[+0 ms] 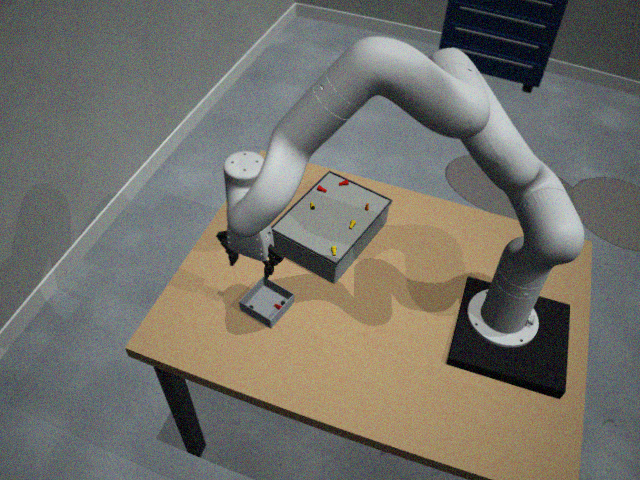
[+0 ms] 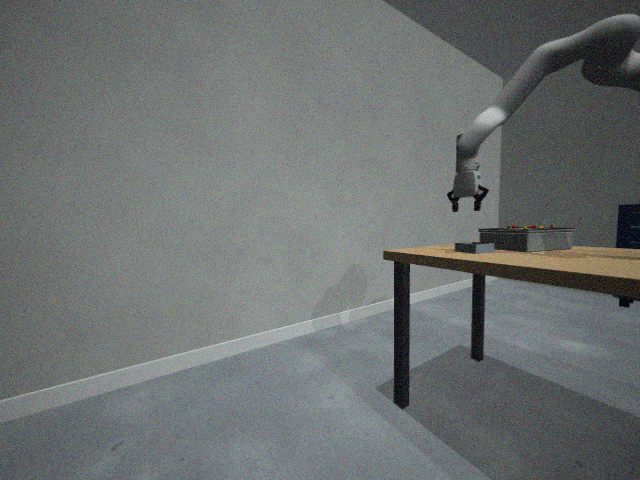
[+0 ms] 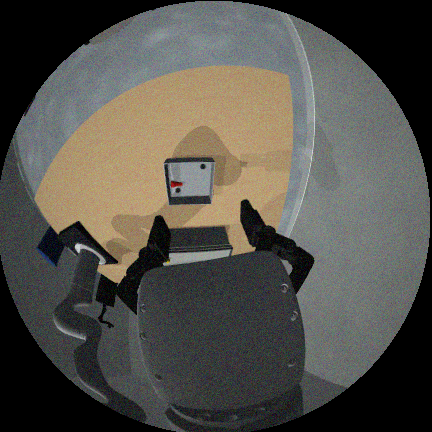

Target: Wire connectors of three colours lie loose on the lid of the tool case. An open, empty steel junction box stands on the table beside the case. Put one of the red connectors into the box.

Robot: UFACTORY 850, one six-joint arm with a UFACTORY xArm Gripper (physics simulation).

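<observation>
A red connector lies inside the grey steel junction box, on its floor near one side wall and a dark round hole. My gripper is wide open and empty, well above the table beside the box. Two more red connectors lie on the lid of the tool case. Yellow connectors and an orange one lie there too.
The tool case stands close behind the box on the wooden table. The arm's black base plate is at the table's other end. A blue drawer cabinet stands on the floor beyond.
</observation>
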